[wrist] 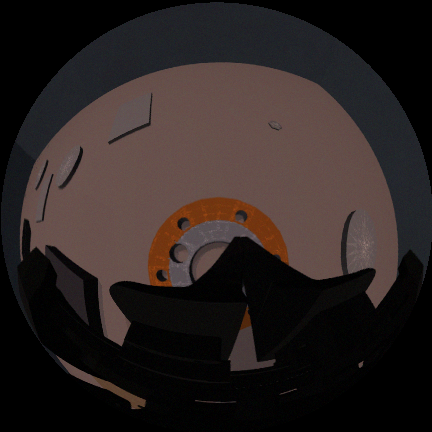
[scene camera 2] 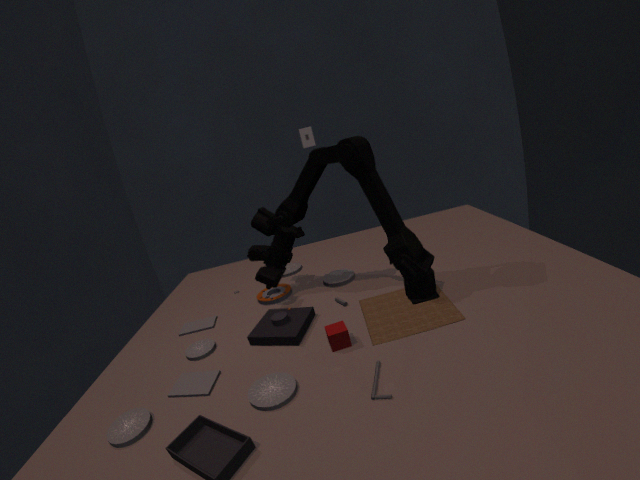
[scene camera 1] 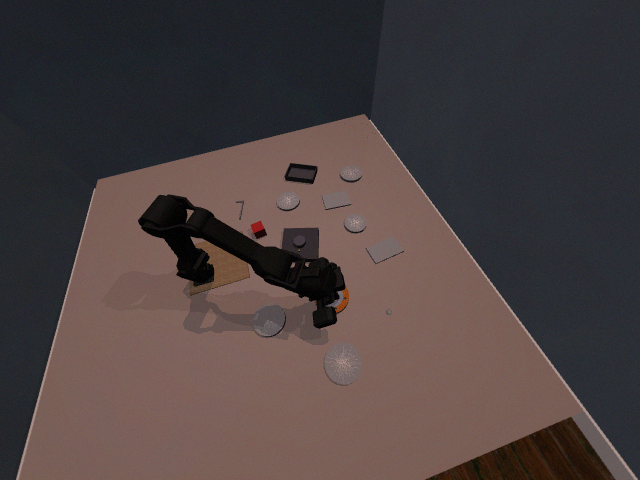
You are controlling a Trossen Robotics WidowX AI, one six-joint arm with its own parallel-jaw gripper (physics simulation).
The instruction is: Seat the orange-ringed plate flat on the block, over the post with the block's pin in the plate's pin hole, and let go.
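Frame: origin at the arm's base, x back, y right, z up, level; centimetres.
Seen in the pictures: gripper, fingertip midpoint: (wrist: 239,242) (scene camera 2: 268,288) (scene camera 1: 338,297); arm's base, origin of the base link: (scene camera 2: 422,294) (scene camera 1: 203,275).
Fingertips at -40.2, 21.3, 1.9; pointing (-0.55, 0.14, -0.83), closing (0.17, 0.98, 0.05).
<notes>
Offsets run from my fingertips to a thing's top centre, as dx, dy, dz. "*": to the spot under its first point.
The orange-ringed plate @(+1.7, -1.6, -0.9) (scene camera 1: 344,300) (scene camera 2: 264,298) (wrist: 209,207) lies flat on the table, with a grey inner ring, a centre hole and several small holes. My gripper (scene camera 1: 333,301) (scene camera 2: 270,282) (wrist: 239,242) is shut and empty. Its joined fingertips point down over the plate's centre hole and hide the plate's near side in the wrist view. The dark block @(+6.4, -22.0, +1.8) (scene camera 1: 312,235) (scene camera 2: 294,329) with its round post @(* +6.4, -22.0, +1.8) (scene camera 1: 299,240) (scene camera 2: 280,316) stands a short way from the plate, towards the arm's base. I cannot make out the block's pin.
A red cube @(+19.3, -32.3, +1.8) (scene camera 1: 258,229) (scene camera 2: 337,334) sits beside the block. Several grey discs, such as the large one @(+4.2, +16.6, -1.2) (scene camera 1: 343,363), and grey square plates @(-20.4, -11.7, -1.6) (scene camera 1: 385,249) lie around. A black tray @(-2.3, -56.0, +0.3) (scene camera 1: 301,172) (scene camera 2: 210,445), an L-shaped key @(+25.9, -45.7, -1.6) (scene camera 2: 377,383) and a tan mat (scene camera 2: 409,316) are there too.
</notes>
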